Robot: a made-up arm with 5 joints.
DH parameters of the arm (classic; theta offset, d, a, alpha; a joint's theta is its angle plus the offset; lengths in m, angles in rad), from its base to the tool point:
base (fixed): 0 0 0.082 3.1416
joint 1: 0 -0.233 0.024 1.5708
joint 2: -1.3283 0 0.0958 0
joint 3: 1.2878 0 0.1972 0
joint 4: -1.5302 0.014 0 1.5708
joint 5: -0.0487 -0.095 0 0
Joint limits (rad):
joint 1: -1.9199..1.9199
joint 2: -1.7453..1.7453
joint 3: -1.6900..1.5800
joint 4: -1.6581..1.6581
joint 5: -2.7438..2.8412
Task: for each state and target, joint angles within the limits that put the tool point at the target. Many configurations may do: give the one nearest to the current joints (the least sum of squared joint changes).
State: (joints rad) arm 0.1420 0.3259 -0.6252 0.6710 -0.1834
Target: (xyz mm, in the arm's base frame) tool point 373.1 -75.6 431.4
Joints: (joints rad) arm 0.3006 0.0549 -0.6838 0.7934 -0.1834
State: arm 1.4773 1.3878 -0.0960 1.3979 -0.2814
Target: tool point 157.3 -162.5 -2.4
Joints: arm 1.2151 1.3107 -0.3207 1.2113 -0.2814
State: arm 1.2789 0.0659 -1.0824 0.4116 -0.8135
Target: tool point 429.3 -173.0 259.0
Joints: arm 0.4982 0.7334 -0.7408 0.4091 -0.8135
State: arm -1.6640 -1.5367 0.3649 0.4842 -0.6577
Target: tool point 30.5 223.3 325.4
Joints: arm -1.7363 -1.1099 0.8385 0.5934 -0.6577
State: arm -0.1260 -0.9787 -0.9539 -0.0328 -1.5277
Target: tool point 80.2 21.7 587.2
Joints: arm -0.9554 -0.9777 -0.4596 0.2851 -1.5277
